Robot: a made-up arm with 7 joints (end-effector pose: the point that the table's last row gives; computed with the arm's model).
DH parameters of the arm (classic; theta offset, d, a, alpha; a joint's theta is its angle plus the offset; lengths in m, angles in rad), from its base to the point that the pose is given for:
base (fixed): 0 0 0 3.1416
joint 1: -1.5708 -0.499 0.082 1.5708
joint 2: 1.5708 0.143 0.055 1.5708
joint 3: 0 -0.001 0.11 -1.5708
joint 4: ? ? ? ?
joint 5: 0 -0.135 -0.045 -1.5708
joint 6: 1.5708 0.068 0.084 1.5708
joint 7: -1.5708 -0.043 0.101 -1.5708
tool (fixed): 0 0.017 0 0
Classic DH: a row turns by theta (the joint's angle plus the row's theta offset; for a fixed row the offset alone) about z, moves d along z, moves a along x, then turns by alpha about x.
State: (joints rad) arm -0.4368 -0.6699 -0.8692 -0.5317 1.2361 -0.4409 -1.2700
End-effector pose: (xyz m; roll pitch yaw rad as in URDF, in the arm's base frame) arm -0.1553 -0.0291 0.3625 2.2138 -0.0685 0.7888
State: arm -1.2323 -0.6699 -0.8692 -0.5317 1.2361 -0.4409 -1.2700
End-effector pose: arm -0.0879 -0.1313 0.3625 2.2138 -0.0685 1.5843
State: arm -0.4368 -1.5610 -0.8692 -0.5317 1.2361 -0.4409 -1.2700
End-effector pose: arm -0.2069 0.0815 0.3800 3.0896 -0.3158 0.6091
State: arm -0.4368 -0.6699 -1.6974 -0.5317 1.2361 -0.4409 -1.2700
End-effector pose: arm -0.1350 -0.0203 0.3632 2.1465 -0.7074 0.2828
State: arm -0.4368 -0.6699 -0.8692 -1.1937 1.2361 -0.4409 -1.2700
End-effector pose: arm -0.0940 0.0084 0.2920 2.4358 -0.5521 1.1246
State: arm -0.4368 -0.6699 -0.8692 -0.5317 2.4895 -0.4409 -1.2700
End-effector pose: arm -0.1012 -0.0561 0.2763 -2.9224 0.5196 0.9131
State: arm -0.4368 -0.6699 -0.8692 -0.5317 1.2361 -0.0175 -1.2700
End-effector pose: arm -0.1495 -0.0118 0.3611 2.1096 0.2685 1.0140
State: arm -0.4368 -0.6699 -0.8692 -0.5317 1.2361 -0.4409 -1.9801
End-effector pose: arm -0.2064 -0.0011 0.4034 2.0442 -0.4577 1.4095
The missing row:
joint 4: 1.5708 0.101 0.099 1.5708
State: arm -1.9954 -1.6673 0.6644 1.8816 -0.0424 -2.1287 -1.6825
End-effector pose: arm 0.0487 -0.3481 0.6926 1.4821 -0.3126 -1.8798
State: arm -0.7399 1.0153 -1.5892 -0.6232 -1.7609 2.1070 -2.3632
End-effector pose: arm 0.1359 -0.1142 0.6261 -2.1187 -1.3075 2.1686
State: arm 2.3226 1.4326 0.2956 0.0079 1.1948 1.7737 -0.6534
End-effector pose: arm 0.1191 0.1279 0.5824 -0.1824 -1.3456 0.5134
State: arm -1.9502 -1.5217 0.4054 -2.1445 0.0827 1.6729 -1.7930
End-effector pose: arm -0.1061 -0.4605 0.4480 1.4474 -0.4097 -2.0331
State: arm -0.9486 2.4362 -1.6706 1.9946 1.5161 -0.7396 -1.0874
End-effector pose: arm 0.0611 -0.0976 0.4324 -1.7655 0.1495 -2.9469
